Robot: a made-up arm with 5 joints.
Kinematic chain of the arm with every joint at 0, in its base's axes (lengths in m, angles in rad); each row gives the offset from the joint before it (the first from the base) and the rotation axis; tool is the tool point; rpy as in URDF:
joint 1: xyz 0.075 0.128 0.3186 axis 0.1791 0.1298 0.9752
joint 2: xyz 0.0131 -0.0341 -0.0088 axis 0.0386 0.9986 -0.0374
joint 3: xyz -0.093 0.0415 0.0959 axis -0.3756 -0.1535 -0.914
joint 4: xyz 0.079 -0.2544 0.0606 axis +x
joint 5: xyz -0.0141 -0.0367 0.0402 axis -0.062 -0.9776 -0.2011
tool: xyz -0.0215 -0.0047 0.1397 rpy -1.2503 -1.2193 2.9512
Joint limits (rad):
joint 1: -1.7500..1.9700
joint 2: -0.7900..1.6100
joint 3: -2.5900..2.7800
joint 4: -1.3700..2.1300
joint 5: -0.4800..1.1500
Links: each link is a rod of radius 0.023 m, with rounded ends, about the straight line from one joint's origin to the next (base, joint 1, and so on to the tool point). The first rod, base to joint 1, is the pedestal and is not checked.
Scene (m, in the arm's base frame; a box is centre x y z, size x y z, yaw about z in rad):
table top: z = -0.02
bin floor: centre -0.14 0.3 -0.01 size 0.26 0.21 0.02 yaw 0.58
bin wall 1: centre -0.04 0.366 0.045 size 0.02 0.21 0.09 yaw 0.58
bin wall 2: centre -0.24 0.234 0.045 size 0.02 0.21 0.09 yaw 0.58
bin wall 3: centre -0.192 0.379 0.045 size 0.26 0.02 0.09 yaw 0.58
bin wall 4: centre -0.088 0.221 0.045 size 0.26 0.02 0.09 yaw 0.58
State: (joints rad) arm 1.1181 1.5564 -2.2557 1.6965 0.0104
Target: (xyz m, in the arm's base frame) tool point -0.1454 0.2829 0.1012
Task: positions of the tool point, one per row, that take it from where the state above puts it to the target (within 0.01 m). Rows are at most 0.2 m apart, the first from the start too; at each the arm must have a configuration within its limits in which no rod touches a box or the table.
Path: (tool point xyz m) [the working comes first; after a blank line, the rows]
Joints at the target: 0.9046 1.3522 -2.0268 1.4726 0.0086
Straight joint move there: clear.

1: -0.1454 0.2829 0.1012

